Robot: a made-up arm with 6 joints.
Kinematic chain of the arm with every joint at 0, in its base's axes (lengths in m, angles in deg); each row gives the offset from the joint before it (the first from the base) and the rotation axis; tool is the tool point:
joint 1: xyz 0 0 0.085 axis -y
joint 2: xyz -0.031 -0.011 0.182 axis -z
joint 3: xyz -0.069 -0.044 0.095 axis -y
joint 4: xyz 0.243 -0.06 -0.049 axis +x
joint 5: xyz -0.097 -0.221 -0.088 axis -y
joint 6: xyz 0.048 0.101 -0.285 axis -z
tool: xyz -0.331 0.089 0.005
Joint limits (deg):
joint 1: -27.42..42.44
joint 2: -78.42..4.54
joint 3: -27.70..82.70
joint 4: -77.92..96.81
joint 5: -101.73..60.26
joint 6: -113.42..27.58
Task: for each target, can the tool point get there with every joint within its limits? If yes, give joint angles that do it. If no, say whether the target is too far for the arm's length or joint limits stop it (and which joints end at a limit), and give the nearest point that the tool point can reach.
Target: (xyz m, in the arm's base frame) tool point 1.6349 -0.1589 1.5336
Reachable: no: too far | nearest point 0.6732 -0.1256 0.6815 | short by 1.285 m
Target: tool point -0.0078 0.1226 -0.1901
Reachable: yes | joints 16.22 -17.18 -5.23 58.02 36.46 -42.54
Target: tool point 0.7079 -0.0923 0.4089
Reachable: yes | joints -7.51 -64.93 55.38 -25.25 31.90 -93.41
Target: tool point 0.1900 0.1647 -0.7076
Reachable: no: joint limits stop it (at a limit: joint 1, joint 2, joint 6) | nearest point 0.1778 0.0776 -0.3622 | short by 0.356 m
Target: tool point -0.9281 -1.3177 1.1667
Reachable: no: too far | nearest point -0.4676 -0.5972 0.6300 | short by 1.010 m
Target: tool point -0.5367 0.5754 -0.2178
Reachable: no: joint limits stop it (at a limit: joint 1, joint 2, joint 4) | nearest point -0.3558 0.3800 -0.0043 | short by 0.341 m
